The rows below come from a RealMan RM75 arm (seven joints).
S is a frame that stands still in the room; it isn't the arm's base.
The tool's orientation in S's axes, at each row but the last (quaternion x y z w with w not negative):
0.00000 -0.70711 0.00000 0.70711
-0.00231 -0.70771 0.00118 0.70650
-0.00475 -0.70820 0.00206 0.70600
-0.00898 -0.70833 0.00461 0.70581
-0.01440 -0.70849 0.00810 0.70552
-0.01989 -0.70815 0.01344 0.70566
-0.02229 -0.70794 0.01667 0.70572
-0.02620 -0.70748 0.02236 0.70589
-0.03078 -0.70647 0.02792 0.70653
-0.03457 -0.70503 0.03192 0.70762
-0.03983 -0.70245 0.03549 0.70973
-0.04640 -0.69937 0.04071 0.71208
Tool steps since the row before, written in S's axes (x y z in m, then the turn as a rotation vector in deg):
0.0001 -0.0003 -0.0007 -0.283 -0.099 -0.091
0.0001 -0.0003 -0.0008 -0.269 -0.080 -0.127
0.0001 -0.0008 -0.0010 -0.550 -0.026 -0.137
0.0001 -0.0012 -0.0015 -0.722 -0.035 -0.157
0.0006 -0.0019 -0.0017 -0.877 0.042 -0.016
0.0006 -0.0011 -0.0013 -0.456 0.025 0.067
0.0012 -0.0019 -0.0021 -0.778 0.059 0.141
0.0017 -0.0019 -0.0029 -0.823 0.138 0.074
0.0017 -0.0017 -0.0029 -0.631 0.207 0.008
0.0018 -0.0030 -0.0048 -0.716 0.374 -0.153
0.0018 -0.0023 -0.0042 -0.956 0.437 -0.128
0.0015 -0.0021 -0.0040 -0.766 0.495 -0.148
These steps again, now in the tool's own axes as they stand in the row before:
-0.0007 -0.0003 -0.0001 -0.091 -0.099 0.283
-0.0008 -0.0003 -0.0001 -0.127 -0.080 0.269
-0.0010 -0.0008 -0.0001 -0.136 -0.027 0.550
-0.0015 -0.0012 -0.0001 -0.155 -0.036 0.722
-0.0018 -0.0018 -0.0006 -0.011 0.035 0.877
-0.0014 -0.0010 -0.0006 0.070 0.018 0.456
-0.0022 -0.0018 -0.0012 0.146 0.045 0.778
-0.0030 -0.0017 -0.0017 0.085 0.128 0.824
-0.0030 -0.0014 -0.0017 0.025 0.203 0.632
-0.0051 -0.0025 -0.0018 -0.120 0.384 0.717
-0.0044 -0.0018 -0.0019 -0.091 0.443 0.958
-0.0042 -0.0016 -0.0016 -0.100 0.504 0.768

